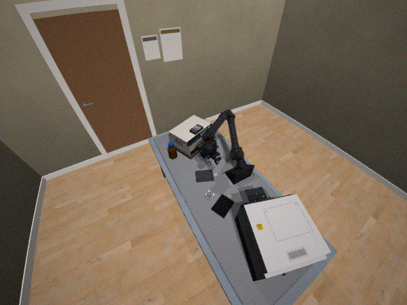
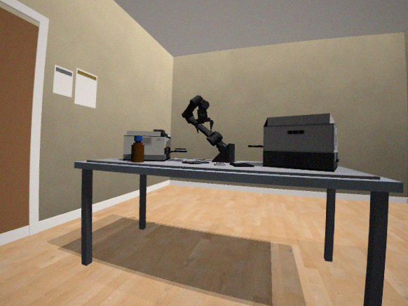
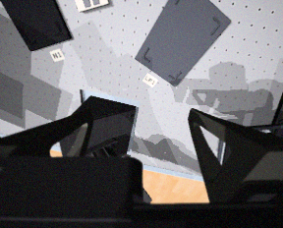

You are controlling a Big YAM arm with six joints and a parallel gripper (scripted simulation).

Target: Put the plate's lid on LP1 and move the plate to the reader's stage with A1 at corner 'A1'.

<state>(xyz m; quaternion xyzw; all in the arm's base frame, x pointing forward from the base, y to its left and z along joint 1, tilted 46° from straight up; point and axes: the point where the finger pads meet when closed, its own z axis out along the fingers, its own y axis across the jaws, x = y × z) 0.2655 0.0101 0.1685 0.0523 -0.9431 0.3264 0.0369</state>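
The dark see-through lid lies 15 cm behind my hand, 25 cm to the right of it and 14 cm below it. Round my hand: well plate: 15 cm behind, 25 cm to the right, 14 cm below; bench position N1: 8 cm ahead, 28 cm to the left, 23 cm below; grey-blue LP1 pad: 5 cm ahead, 4 cm to the right, 23 cm below.
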